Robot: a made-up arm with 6 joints.
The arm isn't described. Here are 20 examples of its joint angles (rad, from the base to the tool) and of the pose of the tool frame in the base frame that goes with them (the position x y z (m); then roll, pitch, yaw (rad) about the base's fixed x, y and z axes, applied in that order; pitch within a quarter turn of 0, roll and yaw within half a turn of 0).
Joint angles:
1: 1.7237 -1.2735 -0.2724 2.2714 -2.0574 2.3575
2: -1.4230 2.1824 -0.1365 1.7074 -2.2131 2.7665
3: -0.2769 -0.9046 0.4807 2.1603 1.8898 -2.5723
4: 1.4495 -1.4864 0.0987 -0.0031 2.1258 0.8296
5: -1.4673 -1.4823 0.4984 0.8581 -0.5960 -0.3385
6: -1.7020 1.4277 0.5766 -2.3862 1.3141 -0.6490
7: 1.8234 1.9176 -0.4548 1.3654 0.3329 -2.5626
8: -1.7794 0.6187 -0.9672 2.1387 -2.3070 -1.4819
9: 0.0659 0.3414 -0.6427 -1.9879 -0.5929 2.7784
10: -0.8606 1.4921 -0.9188 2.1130 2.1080 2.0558
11: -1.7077 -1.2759 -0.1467 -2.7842 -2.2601 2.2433
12: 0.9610 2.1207 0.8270 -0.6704 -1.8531 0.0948
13: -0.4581 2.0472 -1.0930 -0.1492 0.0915 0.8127
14: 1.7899 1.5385 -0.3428 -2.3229 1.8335 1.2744
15: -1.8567 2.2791 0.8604 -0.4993 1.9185 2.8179
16: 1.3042 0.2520 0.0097 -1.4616 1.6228 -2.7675
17: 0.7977 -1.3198 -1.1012 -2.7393 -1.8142 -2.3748
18: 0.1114 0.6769 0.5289 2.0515 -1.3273 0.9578
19: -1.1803 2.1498 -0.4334 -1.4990 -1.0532 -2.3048
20: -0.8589 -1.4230 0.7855 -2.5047 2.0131 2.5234
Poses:
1: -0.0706 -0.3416 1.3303 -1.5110 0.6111 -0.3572
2: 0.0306 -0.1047 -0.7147 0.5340 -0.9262 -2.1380
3: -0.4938 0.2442 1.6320 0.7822 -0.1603 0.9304
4: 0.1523 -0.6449 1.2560 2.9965 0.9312 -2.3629
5: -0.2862 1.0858 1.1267 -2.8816 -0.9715 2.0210
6: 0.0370 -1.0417 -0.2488 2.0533 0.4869 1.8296
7: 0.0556 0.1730 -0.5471 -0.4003 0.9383 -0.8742
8: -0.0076 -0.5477 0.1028 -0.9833 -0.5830 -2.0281
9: 0.4652 0.1365 0.2206 0.8966 0.0090 0.8396
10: 0.1538 -0.0516 -0.2524 -0.5254 -0.9465 1.4616
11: 0.2167 0.1849 1.2625 -0.7037 0.4504 1.7637
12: 0.4809 0.3760 -0.7907 -2.2715 0.5299 -2.9237
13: -0.3119 -0.0937 0.1424 -2.7701 0.5872 2.3325
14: -0.1992 0.1974 -0.3294 -0.6774 -0.4639 0.2316
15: -0.3132 -0.3679 -0.8831 -1.6373 0.0548 -2.1069
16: 0.2469 0.8621 0.5669 -1.0070 0.1736 0.2351
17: -0.0432 0.2480 0.6259 -2.0455 -0.3615 -3.0251
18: 1.1986 0.2143 0.9317 -1.6862 0.1295 -0.8737
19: -0.1147 0.2571 -0.1851 1.3841 -0.3595 0.6822
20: -0.5432 0.8969 1.2312 2.2654 -0.3394 -1.9888
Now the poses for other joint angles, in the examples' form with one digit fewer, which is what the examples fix.
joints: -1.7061 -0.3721 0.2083 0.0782 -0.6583 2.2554
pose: -0.286 -0.397 1.396 -1.031 0.411 -1.238
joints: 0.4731 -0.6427 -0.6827 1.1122 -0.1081 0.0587
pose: 0.417 0.074 1.052 -0.047 -0.200 0.905
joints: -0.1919 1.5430 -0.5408 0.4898 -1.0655 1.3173
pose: 0.257 -0.259 -0.337 2.705 0.108 2.776
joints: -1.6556 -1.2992 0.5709 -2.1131 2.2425 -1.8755
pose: 0.178 0.663 1.412 0.315 0.071 -2.077
